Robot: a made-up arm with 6 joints. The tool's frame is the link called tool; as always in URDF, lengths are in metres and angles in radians. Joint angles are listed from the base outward. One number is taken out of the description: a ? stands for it. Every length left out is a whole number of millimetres.
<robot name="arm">
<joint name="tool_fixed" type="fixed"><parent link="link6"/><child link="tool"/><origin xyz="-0.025 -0.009 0" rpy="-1.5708 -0.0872 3.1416"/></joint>
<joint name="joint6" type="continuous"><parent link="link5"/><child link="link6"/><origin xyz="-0.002 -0.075 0" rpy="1.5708 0 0"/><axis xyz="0 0 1"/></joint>
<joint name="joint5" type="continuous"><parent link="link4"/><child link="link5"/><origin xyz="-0.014 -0.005 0" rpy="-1.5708 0 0"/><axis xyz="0 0 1"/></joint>
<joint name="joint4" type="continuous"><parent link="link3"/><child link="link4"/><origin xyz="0.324 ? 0" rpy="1.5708 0 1.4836"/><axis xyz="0 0 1"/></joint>
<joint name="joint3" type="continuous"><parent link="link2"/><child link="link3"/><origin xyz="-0.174 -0.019 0" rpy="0 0 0"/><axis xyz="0 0 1"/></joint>
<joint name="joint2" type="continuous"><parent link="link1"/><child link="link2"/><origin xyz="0.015 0.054 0" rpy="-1.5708 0 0"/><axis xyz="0 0 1"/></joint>
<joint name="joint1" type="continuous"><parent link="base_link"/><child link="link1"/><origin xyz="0.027 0.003 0.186" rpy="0 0 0"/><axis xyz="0 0 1"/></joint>
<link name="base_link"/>
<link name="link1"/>
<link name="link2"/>
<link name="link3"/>
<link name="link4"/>
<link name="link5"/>
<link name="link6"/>
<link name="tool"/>
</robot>
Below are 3 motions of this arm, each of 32 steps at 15 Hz.
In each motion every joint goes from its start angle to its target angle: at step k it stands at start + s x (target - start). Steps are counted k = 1, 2, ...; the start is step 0. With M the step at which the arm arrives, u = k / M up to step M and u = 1 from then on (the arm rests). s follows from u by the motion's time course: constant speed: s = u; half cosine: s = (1 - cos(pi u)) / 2; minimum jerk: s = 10 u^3 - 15 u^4 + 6 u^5.
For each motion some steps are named. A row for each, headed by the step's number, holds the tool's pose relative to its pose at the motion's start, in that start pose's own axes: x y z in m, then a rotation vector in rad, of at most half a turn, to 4 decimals.
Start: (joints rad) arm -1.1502 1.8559 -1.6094 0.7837 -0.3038 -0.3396
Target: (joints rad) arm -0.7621 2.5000 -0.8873 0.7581 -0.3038 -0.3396
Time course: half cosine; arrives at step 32
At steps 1, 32:
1: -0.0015 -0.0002 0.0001 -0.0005 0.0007 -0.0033
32: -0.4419 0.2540 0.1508 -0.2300 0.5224 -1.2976

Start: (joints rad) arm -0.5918 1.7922 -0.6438 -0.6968 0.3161 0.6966
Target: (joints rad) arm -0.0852 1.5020 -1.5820 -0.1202 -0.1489 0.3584
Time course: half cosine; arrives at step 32
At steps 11, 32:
11: 0.0909 0.0941 -0.0418 0.1783 0.0287 0.4096
32: 0.1064 0.4923 -0.1020 0.8723 0.0438 1.5166

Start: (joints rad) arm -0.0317 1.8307 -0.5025 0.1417 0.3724 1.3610
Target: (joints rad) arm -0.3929 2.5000 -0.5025 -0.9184 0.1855 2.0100
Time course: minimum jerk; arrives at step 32
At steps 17, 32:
17: 0.0334 -0.0552 0.0722 -0.2722 -0.0109 0.0851
32: 0.0234 -0.0872 0.1394 -0.4392 0.0158 -0.0141

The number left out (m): -0.049
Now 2 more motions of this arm.
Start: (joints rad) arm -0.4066 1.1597 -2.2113 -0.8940 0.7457 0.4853
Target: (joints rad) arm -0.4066 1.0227 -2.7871 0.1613 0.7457 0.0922
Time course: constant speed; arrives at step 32
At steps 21, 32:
21: 0.0907 0.1253 0.0897 0.4331 -0.3788 0.2812
32: 0.1146 0.2098 0.1390 0.6955 -0.4939 0.5156

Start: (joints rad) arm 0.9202 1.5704 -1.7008 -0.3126 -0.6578 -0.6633
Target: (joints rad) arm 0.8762 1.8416 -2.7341 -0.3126 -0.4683 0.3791
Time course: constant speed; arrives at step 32
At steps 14, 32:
14: 0.0465 -0.0350 0.0991 -0.1484 -0.3932 0.1693
32: 0.1115 -0.0193 0.2152 -0.2183 -0.8723 0.5049

